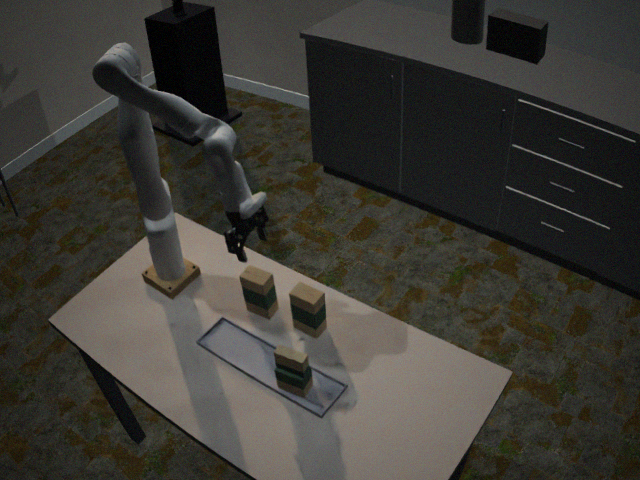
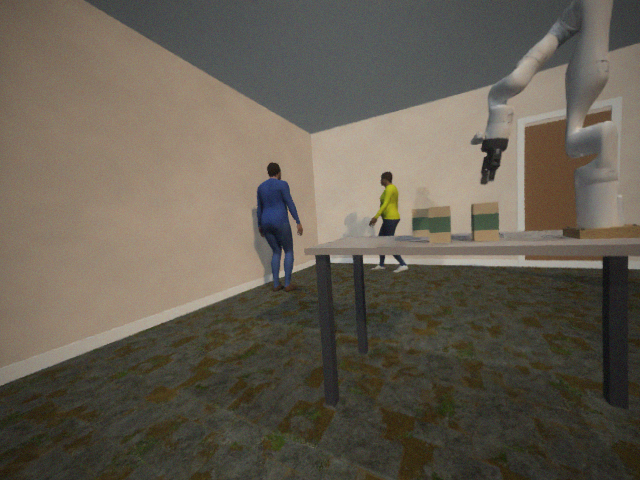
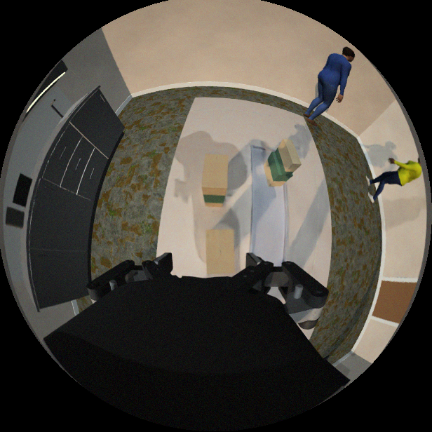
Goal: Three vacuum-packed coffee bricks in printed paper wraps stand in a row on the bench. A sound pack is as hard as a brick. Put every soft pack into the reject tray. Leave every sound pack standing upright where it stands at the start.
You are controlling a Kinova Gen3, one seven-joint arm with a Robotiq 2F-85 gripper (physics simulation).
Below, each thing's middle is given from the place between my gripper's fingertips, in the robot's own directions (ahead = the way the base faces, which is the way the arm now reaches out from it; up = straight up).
I see the reject tray (image 1: 252, 355) 23 cm below my hand, 15 cm to the right of it and 15 cm ahead of it.
